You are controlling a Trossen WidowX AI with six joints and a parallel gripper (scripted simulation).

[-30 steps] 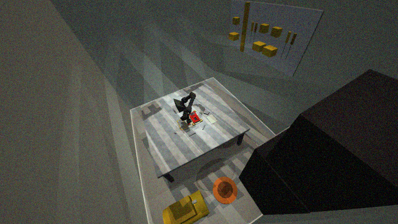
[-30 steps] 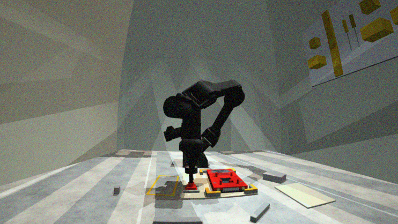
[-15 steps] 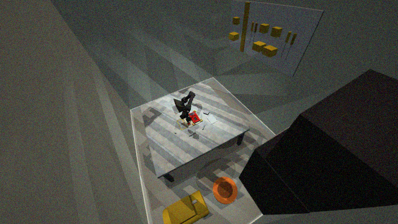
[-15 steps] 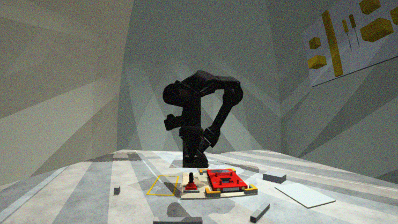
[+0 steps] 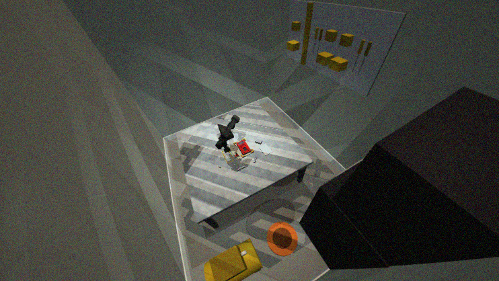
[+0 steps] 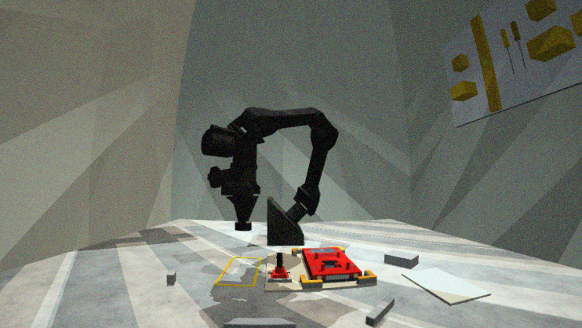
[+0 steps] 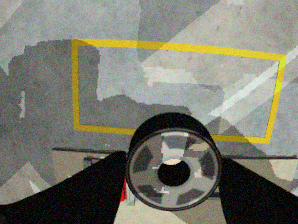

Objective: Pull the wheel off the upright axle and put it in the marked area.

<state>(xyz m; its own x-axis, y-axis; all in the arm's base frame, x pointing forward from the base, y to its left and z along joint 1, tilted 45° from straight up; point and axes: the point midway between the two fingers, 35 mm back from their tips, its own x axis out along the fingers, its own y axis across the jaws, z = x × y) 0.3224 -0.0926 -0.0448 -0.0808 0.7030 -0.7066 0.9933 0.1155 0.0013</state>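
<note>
The wheel is right at my gripper tip. From my gripper tip the other things lie so: small grey cube: 10 cm ahead, 13 cm to the right, 10 cm below; grey block: 4 cm behind, 40 cm to the left, 10 cm below; upright axle: 4 cm ahead, 9 cm to the left, 8 cm below.
</note>
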